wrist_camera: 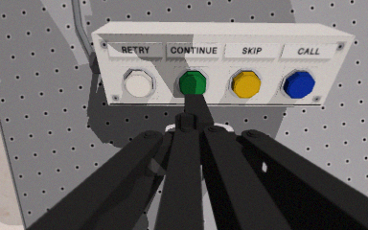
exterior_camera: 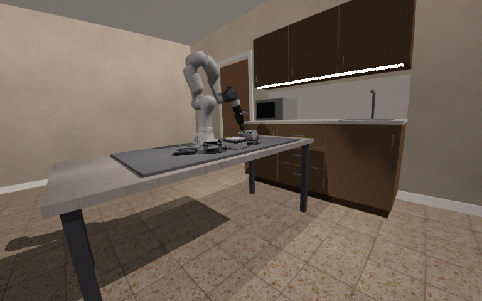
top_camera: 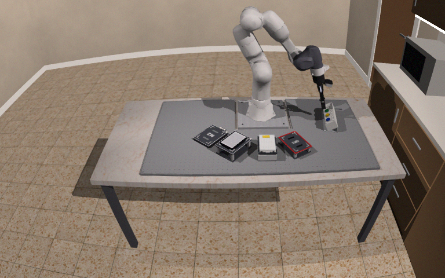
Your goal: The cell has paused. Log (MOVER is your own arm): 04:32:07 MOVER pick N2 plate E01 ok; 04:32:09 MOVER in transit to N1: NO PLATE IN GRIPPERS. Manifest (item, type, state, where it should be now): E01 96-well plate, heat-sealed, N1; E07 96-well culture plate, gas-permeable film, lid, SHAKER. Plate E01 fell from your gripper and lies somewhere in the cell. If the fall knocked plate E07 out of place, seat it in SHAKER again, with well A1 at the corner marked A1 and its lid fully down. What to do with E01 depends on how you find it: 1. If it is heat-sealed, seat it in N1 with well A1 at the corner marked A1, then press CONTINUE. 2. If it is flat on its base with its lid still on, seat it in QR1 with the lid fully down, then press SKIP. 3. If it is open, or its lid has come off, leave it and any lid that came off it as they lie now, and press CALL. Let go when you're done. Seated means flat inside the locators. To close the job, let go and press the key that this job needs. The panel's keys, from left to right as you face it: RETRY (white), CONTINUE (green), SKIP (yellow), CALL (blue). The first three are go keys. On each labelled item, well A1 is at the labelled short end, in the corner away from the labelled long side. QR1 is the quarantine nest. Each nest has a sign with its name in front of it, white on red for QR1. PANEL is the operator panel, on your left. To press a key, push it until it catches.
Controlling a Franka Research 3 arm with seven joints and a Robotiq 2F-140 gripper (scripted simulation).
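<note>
Now: the green continue key 3 cm to the left of my hand and 4 cm below it. From my hand the other things lie so: yellow key 5 cm ahead, 2 cm to the left, 4 cm below; blue CALL key 10 cm ahead, 2 cm to the left, 4 cm below; white retry key 5 cm behind, 4 cm to the left, 4 cm below.
</note>
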